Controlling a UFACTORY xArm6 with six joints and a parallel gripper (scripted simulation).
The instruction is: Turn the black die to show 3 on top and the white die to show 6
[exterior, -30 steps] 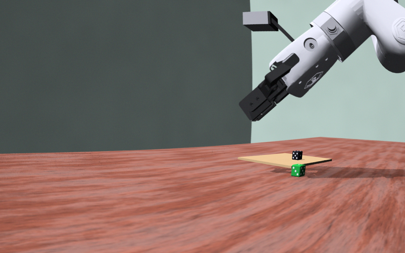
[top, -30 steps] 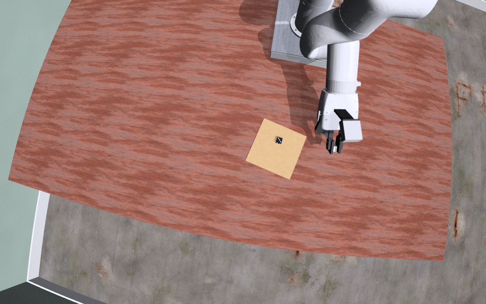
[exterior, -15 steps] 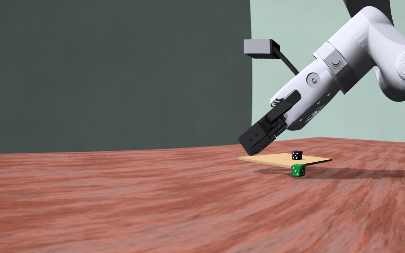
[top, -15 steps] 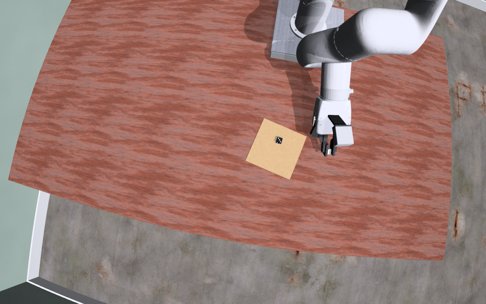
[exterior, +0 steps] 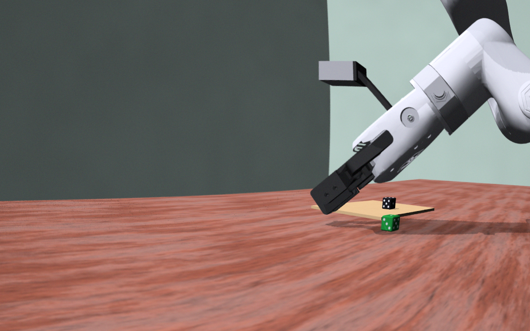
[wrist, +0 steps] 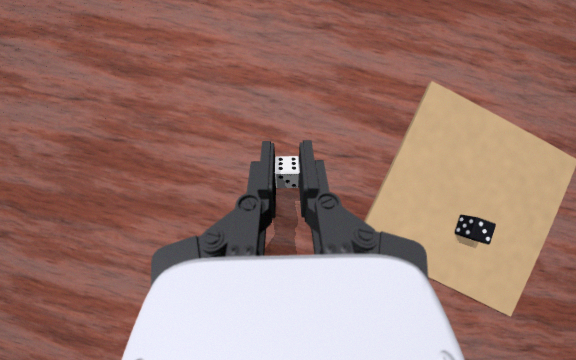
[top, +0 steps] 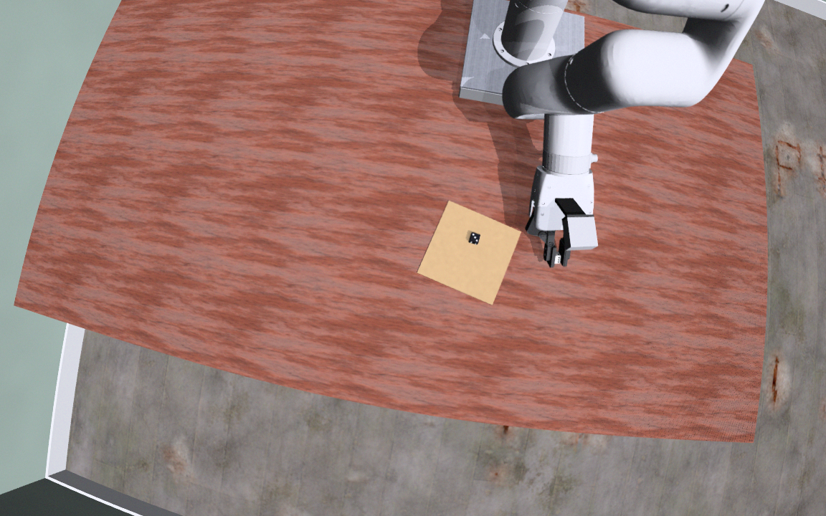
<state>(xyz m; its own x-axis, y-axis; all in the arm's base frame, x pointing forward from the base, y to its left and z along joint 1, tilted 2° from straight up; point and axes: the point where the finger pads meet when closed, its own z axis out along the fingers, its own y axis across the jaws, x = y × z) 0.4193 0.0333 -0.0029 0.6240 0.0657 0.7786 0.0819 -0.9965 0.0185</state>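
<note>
My hand is 1 cm short of the white die and 1 cm above it. Also, from my hand: green die: 7 cm behind, 3 cm below, 1 cm to the left; tan mat: 15 cm to the right, 3 cm below, 1 cm behind; black die: 14 cm to the right, 3 cm behind, 2 cm below.
</note>
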